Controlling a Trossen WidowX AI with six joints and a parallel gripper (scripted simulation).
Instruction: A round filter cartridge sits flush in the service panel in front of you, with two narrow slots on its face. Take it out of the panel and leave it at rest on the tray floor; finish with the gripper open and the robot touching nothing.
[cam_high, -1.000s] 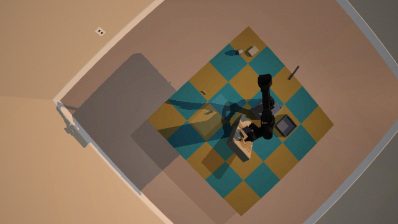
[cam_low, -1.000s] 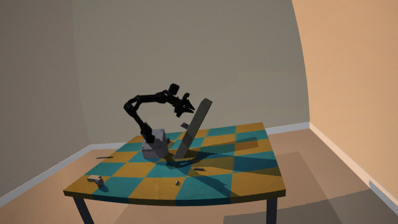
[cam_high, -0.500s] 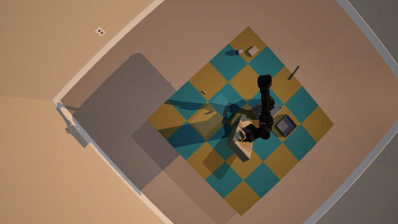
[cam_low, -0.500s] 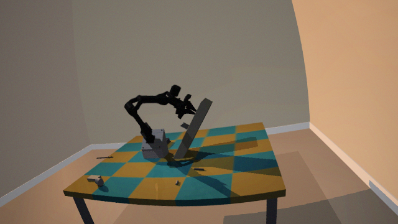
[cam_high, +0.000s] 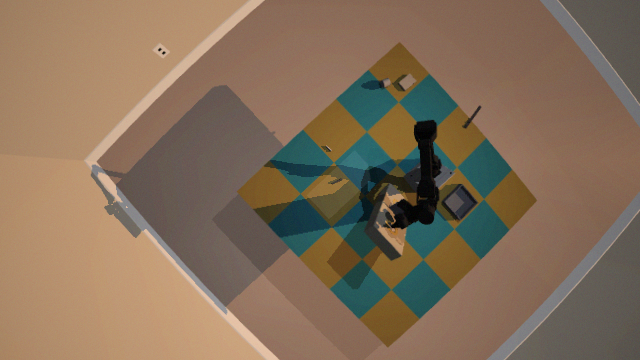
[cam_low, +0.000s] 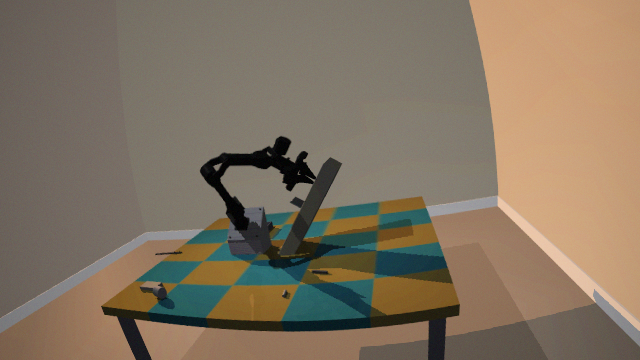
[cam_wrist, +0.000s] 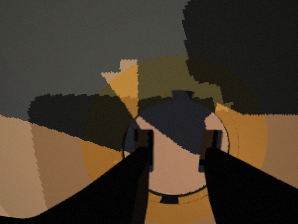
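Now: the round filter cartridge 2 cm ahead of my gripper tip and 1 cm below it. Also, from my gripper tip: tan block: 62 cm behind, 51 cm to the right, 28 cm below; then grey tray: 45 cm behind, 24 cm to the left, 27 cm below.
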